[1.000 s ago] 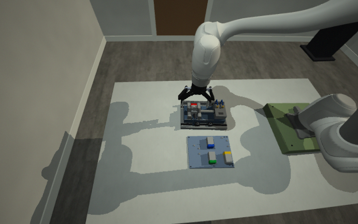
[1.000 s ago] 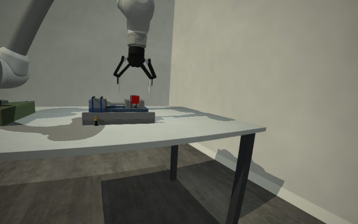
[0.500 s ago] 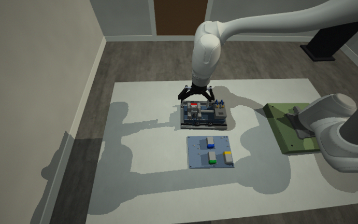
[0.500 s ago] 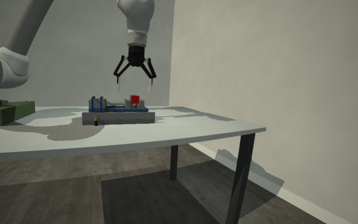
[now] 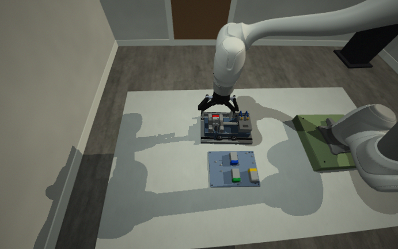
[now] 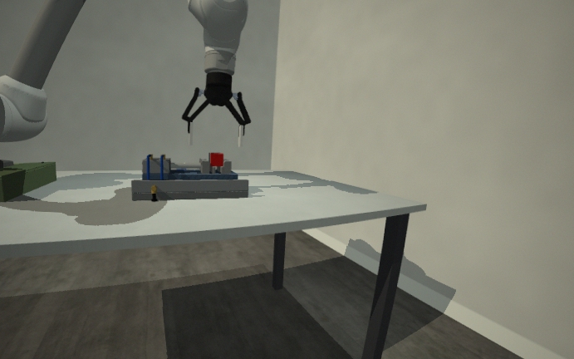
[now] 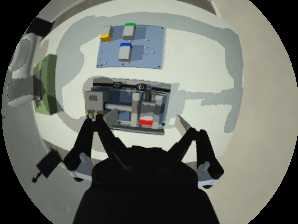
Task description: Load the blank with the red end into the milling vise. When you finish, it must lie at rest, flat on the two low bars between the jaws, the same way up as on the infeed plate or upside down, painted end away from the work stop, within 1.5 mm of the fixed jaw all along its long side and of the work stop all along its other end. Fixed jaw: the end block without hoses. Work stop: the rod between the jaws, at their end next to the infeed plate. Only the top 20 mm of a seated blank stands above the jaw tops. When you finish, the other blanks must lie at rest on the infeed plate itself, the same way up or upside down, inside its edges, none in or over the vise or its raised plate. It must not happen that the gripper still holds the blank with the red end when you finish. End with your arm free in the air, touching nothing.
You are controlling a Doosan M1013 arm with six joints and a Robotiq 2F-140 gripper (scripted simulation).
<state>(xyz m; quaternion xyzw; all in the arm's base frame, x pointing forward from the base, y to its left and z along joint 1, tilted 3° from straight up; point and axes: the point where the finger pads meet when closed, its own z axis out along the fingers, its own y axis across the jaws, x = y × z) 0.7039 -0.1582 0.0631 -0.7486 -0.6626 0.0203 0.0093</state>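
Right now the red-ended blank is 50 mm below my hand. Round my hand: blue-ended blank (70 mm behind, 200 mm to the left, 120 mm below); then hose block (170 mm behind, 20 mm to the left, 70 mm below); then vise (70 mm behind, 10 mm to the left, 110 mm below).
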